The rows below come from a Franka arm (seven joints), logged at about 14 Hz.
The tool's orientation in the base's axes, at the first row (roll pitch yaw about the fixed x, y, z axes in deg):
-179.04, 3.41, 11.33
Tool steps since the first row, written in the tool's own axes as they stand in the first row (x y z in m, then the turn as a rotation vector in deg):
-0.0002, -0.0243, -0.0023, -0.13, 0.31, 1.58
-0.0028, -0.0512, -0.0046, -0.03, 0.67, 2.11
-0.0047, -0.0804, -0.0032, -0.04, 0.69, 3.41
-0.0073, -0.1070, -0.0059, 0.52, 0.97, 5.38
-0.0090, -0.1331, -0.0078, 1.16, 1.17, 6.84
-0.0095, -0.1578, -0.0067, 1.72, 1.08, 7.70
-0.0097, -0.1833, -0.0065, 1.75, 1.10, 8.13
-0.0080, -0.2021, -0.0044, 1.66, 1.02, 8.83
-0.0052, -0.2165, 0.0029, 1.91, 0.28, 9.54
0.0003, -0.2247, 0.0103, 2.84, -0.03, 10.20
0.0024, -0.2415, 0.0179, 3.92, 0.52, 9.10
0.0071, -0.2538, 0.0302, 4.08, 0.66, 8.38
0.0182, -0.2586, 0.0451, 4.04, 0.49, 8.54
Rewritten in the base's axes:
-0.0048, 0.0238, 0.0027, -0.16, -0.32, -1.57
-0.0125, 0.0496, 0.0056, -0.03, -0.65, -2.12
-0.0201, 0.0779, 0.0048, -0.11, -0.67, -3.41
-0.0277, 0.1035, 0.0081, 0.37, -0.82, -5.42
-0.0343, 0.1287, 0.0105, 0.94, -0.89, -6.92
-0.0397, 0.1528, 0.0099, 1.42, -0.69, -7.81
-0.0449, 0.1778, 0.0101, 1.43, -0.70, -8.24
-0.0471, 0.1966, 0.0082, 1.28, -0.63, -8.93
-0.0476, 0.2113, 0.0010, 1.34, 0.15, -9.64
-0.0443, 0.2204, -0.0065, 2.15, 0.63, -10.35
-0.0460, 0.2374, -0.0140, 3.38, 0.30, -9.32
-0.0445, 0.2504, -0.0263, 3.61, 0.19, -8.62
-0.0355, 0.2574, -0.0418, 3.52, 0.35, -8.77

